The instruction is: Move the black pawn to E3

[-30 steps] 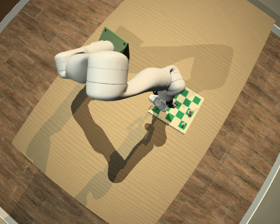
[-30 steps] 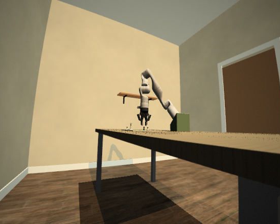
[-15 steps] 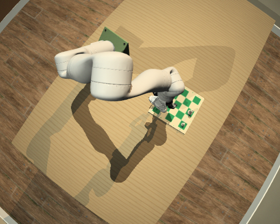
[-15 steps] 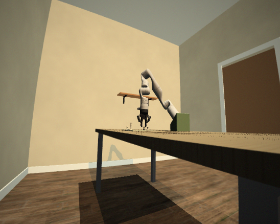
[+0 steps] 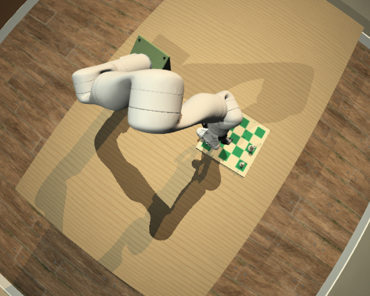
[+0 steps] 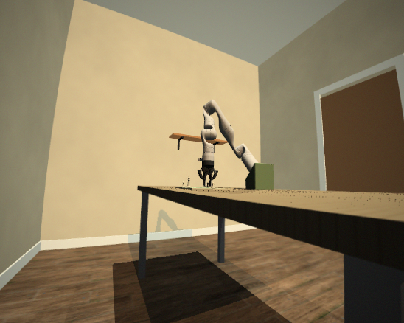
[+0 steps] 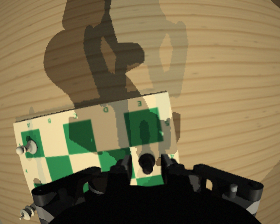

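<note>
My gripper is now 1 cm above the black pawn. The rest, counted from my hand: green-and-cream chessboard 7 cm ahead, 4 cm to the left, 3 cm below.
</note>
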